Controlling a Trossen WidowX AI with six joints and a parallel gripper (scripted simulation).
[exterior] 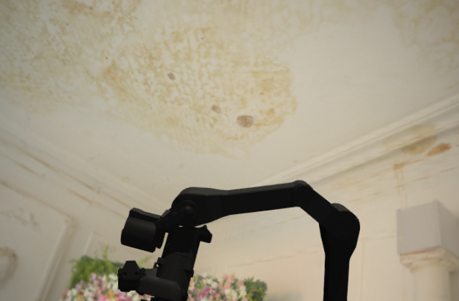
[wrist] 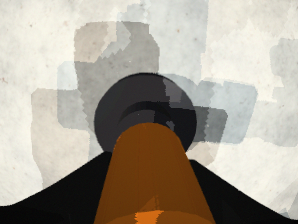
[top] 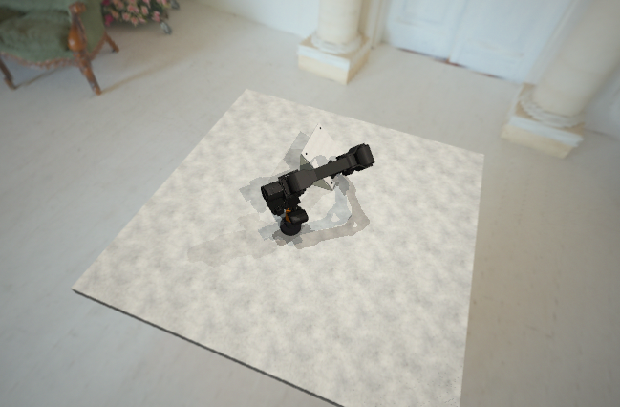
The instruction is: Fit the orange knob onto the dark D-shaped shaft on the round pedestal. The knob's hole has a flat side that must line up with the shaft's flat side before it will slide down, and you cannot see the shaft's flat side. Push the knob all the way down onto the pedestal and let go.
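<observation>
The orange knob is 2 cm above my gripper tip. The rest, counted from my gripper tip: dark round pedestal: 4 cm below.
</observation>
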